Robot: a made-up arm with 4 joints. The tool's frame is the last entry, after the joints. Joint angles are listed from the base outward. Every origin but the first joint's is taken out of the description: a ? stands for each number. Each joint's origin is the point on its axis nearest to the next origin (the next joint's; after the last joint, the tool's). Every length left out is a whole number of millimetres.
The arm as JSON. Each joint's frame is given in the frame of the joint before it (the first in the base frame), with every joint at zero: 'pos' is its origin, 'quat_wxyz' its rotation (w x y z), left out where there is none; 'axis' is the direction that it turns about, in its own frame. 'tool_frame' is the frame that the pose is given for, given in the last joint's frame.
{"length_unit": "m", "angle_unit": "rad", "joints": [
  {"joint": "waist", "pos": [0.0, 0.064, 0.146], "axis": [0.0, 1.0, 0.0]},
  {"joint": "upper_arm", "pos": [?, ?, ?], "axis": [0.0, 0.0, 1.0]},
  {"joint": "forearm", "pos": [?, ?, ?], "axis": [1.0, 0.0, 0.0]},
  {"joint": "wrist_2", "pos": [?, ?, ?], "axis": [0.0, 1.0, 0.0]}
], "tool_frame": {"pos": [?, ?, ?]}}
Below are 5 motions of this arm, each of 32 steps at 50 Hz.
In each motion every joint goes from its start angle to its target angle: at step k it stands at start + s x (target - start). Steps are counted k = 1, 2, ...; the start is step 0. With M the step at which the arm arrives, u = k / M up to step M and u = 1 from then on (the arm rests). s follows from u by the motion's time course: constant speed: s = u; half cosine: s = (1 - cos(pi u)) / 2; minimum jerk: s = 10 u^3 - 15 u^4 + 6 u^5.
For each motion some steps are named. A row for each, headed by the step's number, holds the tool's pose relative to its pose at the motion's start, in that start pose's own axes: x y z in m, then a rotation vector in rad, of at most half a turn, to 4 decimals.
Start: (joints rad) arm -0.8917 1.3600 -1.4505 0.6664
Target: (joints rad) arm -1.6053 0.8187 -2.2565 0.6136
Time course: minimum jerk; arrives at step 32
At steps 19, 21, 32:
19: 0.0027 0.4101 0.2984 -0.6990 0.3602 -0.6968
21: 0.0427 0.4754 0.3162 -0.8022 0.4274 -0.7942
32: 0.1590 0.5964 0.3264 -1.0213 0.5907 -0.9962

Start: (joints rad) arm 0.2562 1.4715 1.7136 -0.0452
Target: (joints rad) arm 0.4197 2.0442 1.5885 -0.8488
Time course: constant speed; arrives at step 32
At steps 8, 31, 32:
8: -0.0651 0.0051 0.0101 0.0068 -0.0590 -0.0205
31: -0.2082 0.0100 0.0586 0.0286 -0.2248 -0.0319
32: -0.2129 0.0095 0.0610 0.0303 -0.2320 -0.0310

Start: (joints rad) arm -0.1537 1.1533 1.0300 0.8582
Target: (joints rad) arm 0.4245 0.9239 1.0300 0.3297
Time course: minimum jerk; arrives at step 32
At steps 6, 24, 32:
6: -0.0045 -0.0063 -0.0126 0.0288 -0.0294 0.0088
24: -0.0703 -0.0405 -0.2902 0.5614 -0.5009 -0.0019
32: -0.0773 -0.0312 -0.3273 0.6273 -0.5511 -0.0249

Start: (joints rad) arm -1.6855 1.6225 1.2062 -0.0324
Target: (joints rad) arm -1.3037 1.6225 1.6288 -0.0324
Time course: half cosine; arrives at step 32
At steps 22, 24, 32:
22: -0.0030 -0.0646 -0.3077 0.6254 -0.0031 -0.0050
24: -0.0032 -0.0601 -0.3387 0.6863 -0.0031 -0.0054
32: -0.0035 -0.0458 -0.3977 0.8041 -0.0031 -0.0061

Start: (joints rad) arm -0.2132 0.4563 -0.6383 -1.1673
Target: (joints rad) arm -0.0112 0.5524 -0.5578 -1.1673
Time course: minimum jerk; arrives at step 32
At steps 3, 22, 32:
3: -0.0001 -0.0006 -0.0006 0.0017 0.0006 -0.0006
22: -0.0201 -0.0565 -0.0728 0.1926 0.0752 -0.0751
32: -0.0261 -0.0666 -0.0894 0.2344 0.0924 -0.0933

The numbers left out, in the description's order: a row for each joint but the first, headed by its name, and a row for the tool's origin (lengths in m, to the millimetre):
upper_arm: 0.137 0.0 0.024
forearm: -0.092 0.21 0.0
wrist_2: 0.0 -0.461 -0.055
tool: -0.066 0.0 0.339

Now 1 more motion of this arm.
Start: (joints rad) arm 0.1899 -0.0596 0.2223 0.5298
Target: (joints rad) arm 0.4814 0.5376 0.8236 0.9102
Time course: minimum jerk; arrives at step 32
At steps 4, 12, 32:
4: 0.0079 -0.0024 -0.0022 0.0039 0.0128 0.0119
12: 0.1356 -0.0267 -0.0528 0.0665 0.2304 0.2029
32: 0.3899 0.0553 -0.3375 0.2452 0.9170 0.7285

